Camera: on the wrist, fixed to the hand. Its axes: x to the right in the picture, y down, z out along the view.
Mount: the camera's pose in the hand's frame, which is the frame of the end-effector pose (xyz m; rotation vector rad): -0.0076 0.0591 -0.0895 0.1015 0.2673 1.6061
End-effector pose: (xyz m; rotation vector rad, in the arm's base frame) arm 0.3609 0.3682 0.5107 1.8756 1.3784 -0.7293
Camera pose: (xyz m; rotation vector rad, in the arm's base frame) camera 0.4191 0.4231 0.5825 2.4047 -0.3268 0.3026
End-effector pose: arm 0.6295 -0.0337 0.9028 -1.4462 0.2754 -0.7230
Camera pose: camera 0.5882 -0.1031 0.8319 -0.6305 1.3589 0.4115
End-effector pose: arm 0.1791 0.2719 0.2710 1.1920 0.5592 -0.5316
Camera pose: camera 0.2009 0.3747 0.2935 1.4203 -0.3124 0.9813
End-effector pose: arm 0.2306 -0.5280 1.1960 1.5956 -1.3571 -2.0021
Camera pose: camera 0.2905 -0.5998 1.2490 0.2976 -1.6814 -0.6858
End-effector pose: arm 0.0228 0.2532 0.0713 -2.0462 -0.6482 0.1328
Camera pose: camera 0.0702 0.1567 0.0698 -1.9334 1.2331 0.7495
